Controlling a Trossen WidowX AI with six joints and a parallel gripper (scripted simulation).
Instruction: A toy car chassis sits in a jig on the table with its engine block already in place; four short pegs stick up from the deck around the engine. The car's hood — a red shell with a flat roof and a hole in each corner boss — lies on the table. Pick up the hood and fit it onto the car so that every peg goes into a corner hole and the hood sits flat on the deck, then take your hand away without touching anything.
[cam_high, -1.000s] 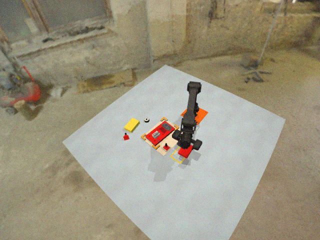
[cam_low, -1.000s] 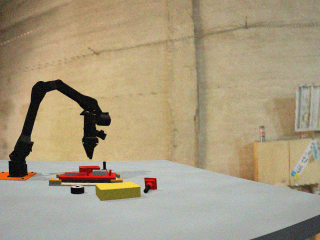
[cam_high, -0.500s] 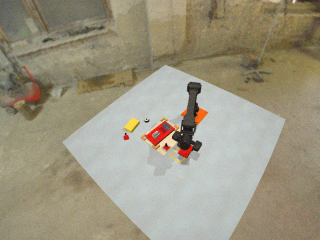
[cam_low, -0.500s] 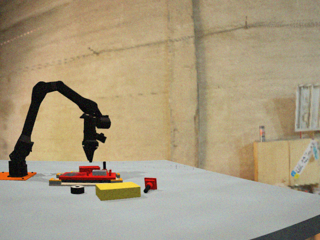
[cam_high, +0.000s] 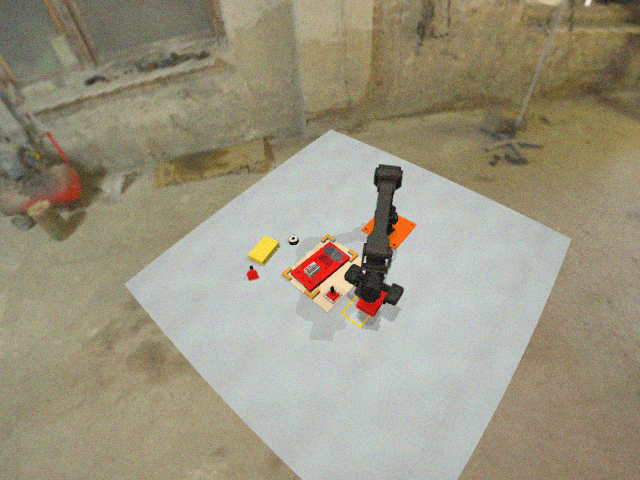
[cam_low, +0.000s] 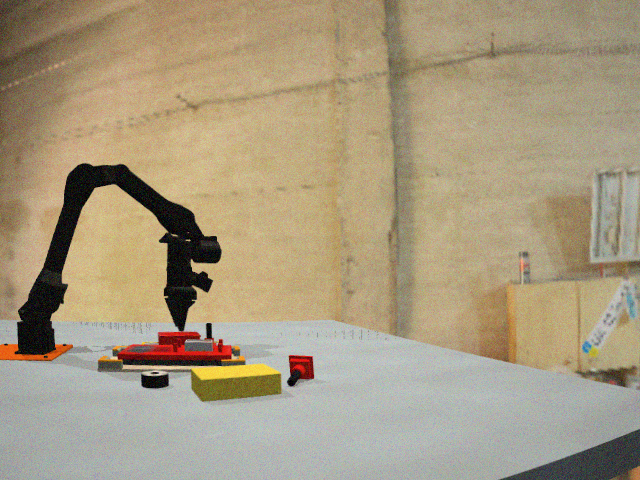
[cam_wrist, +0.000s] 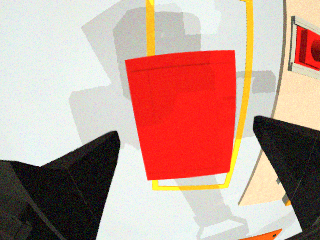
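The red hood lies 20 mm below my gripper tip. The rest, counted from my gripper tip: beige jig (20 mm ahead, 210 mm to the right, 30 mm below); then black ring (10 mm ahead, 400 mm to the right, 30 mm below); then grey engine block (60 mm ahead, 230 mm to the right, 10 mm below).
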